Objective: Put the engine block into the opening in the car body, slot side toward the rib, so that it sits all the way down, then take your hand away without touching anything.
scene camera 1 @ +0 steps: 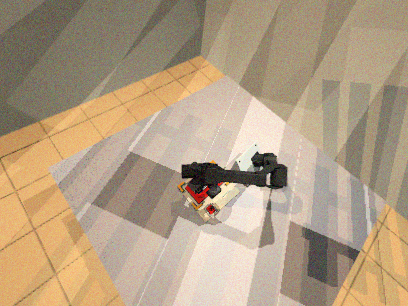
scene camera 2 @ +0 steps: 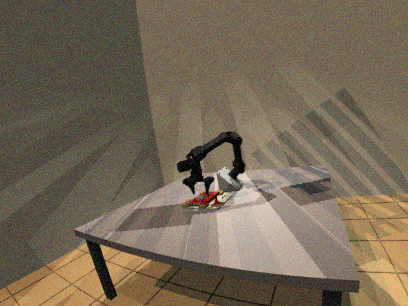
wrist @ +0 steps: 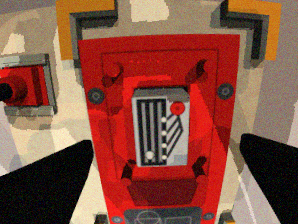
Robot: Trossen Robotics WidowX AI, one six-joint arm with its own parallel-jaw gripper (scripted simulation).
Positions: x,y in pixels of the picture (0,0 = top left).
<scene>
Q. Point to an engine block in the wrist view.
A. At 161,116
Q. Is my gripper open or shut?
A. Open.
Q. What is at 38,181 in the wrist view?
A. My gripper.
</scene>
